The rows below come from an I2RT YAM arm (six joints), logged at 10 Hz.
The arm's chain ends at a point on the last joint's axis. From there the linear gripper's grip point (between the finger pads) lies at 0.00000 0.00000 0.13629 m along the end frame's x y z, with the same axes.
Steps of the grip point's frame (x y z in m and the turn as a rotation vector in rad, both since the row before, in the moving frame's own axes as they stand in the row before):
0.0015, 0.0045, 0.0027, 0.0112, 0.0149, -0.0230
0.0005, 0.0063, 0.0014, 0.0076, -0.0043, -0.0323
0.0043, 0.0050, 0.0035, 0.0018, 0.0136, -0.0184
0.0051, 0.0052, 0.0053, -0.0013, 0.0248, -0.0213
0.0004, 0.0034, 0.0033, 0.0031, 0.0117, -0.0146
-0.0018, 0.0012, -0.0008, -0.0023, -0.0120, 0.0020
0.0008, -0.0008, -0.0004, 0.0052, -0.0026, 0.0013
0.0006, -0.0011, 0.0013, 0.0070, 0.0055, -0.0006
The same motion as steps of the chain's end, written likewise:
-0.0005, 0.0060, 0.0027, 0.0112, 0.0149, -0.0230
0.0011, 0.0073, 0.0014, 0.0076, -0.0043, -0.0323
0.0024, 0.0053, 0.0035, 0.0018, 0.0136, -0.0184
0.0017, 0.0051, 0.0053, -0.0013, 0.0248, -0.0213
-0.0012, 0.0038, 0.0033, 0.0031, 0.0117, -0.0146
-0.0002, 0.0009, -0.0008, -0.0023, -0.0120, 0.0020
0.0012, -0.0001, -0.0004, 0.0052, -0.0026, 0.0013
-0.0001, -0.0001, 0.0013, 0.0070, 0.0055, -0.0006

